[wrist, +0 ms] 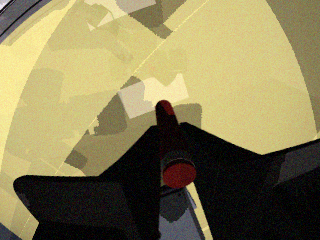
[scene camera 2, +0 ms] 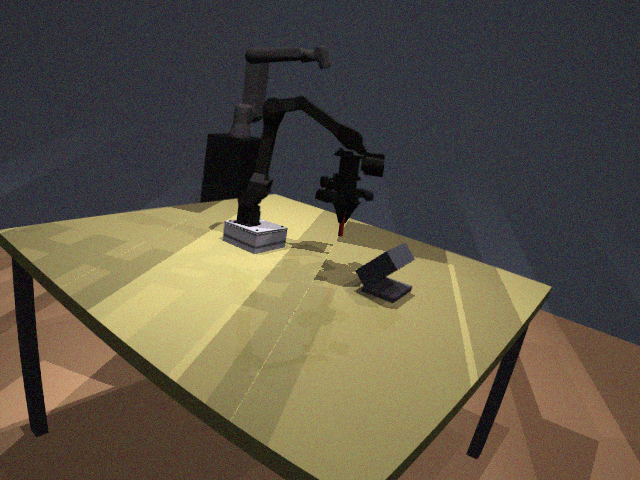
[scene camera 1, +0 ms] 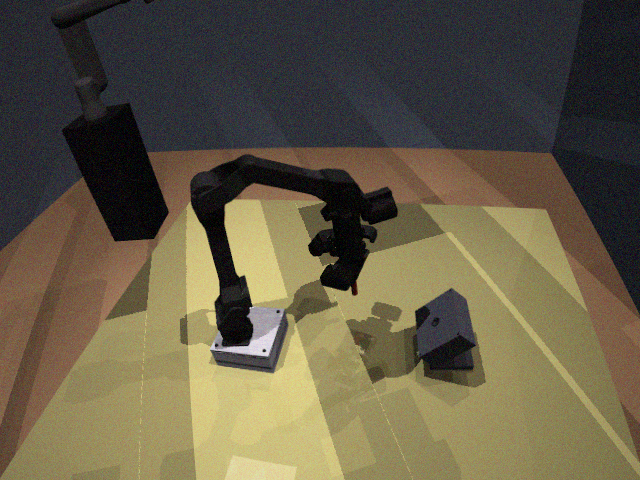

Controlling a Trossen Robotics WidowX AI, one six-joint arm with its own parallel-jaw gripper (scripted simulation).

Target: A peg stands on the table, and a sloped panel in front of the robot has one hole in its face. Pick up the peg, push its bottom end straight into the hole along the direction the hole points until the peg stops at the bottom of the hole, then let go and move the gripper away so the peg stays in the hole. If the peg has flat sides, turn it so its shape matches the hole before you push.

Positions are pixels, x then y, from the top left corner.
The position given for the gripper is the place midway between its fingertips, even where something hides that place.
Scene:
The gripper [scene camera 1: 353, 281] carries a red peg.

